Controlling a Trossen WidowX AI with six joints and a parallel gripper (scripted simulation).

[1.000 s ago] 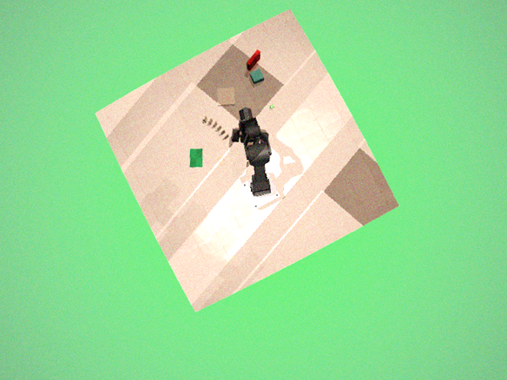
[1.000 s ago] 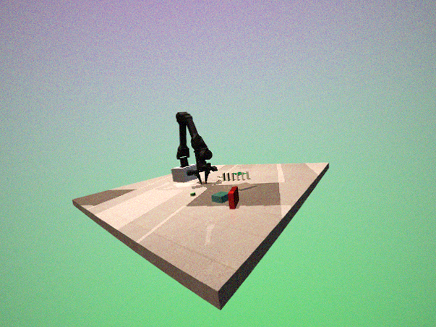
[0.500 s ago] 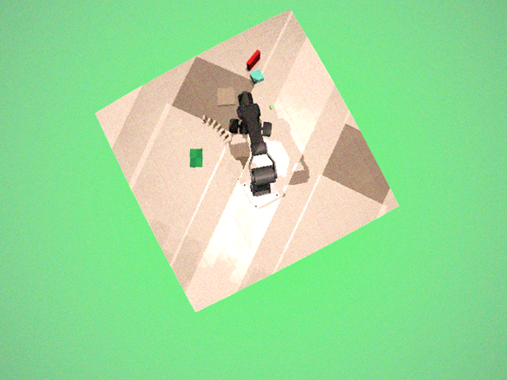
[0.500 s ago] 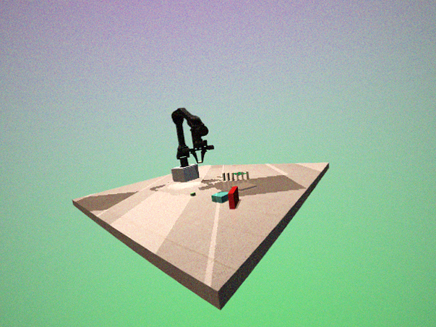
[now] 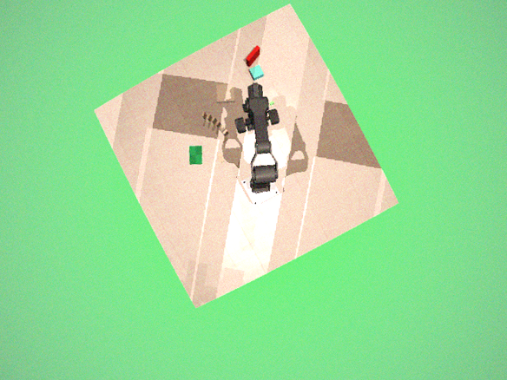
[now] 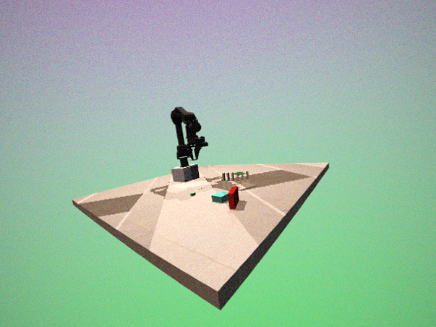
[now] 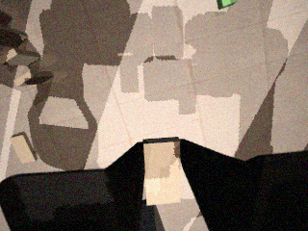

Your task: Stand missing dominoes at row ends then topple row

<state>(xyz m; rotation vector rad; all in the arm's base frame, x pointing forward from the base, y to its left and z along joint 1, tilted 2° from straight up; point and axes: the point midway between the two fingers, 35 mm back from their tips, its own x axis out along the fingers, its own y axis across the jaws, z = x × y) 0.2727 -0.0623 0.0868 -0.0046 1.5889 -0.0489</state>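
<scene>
The tiny green piece is 150 mm ahead of my gripper tip, 130 mm to the right of it and 150 mm below it. Also, from my gripper tip: flat green patch (10 mm behind, 360 mm to the left, 160 mm below); then teal block (340 mm ahead, 90 mm to the right, 150 mm below); then red block (420 mm ahead, 100 mm to the right, 130 mm below).
</scene>
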